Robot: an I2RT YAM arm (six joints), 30 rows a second.
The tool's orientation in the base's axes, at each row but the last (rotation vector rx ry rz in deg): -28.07, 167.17, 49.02; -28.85, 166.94, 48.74; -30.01, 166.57, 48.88; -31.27, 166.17, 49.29; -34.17, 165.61, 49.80
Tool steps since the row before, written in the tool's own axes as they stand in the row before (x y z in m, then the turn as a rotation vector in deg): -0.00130, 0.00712, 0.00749, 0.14, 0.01, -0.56; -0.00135, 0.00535, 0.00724, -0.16, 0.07, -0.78; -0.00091, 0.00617, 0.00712, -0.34, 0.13, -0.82; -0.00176, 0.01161, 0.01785, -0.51, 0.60, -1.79; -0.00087, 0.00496, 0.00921, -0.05, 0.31, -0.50
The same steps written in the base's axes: -0.00126, 0.01004, -0.00246, -0.12, -0.33, 0.46; -0.00069, 0.00850, -0.00317, 0.15, -0.31, 0.72; -0.00147, 0.00895, -0.00270, 0.30, -0.23, 0.81; -0.00309, 0.01925, -0.00874, 0.33, -0.34, 1.90; -0.00154, 0.00910, -0.00501, -0.05, -0.02, 0.59
